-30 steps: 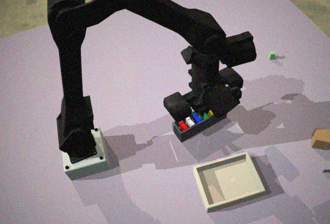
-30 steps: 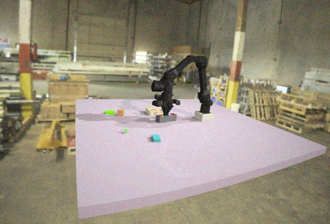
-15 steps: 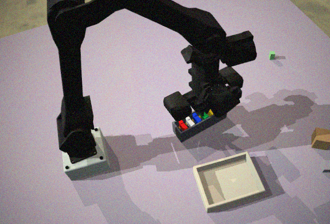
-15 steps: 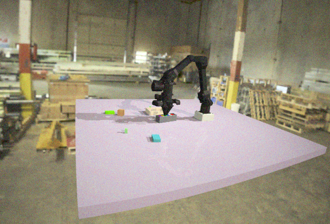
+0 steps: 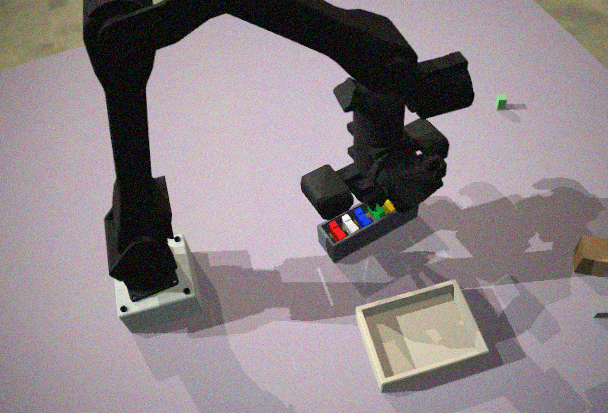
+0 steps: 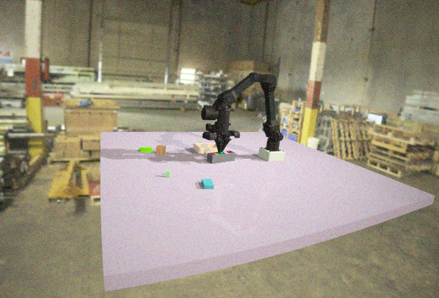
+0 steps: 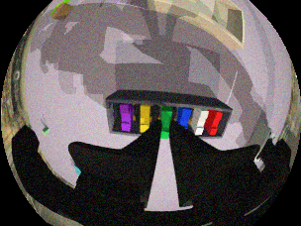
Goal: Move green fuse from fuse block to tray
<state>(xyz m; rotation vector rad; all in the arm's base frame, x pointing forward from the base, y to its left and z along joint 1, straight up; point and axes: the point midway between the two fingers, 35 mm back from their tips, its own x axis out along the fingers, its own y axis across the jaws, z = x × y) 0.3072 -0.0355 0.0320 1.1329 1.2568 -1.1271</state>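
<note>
The tray is 30 mm behind my gripper tip, 180 mm to the right of it and 40 mm below it. From my gripper tip the other things lie so: green fuse (10 mm below); brown block (230 mm ahead, 190 mm to the right, 30 mm below); teal block (200 mm ahead, 240 mm to the left, 40 mm below).
</note>
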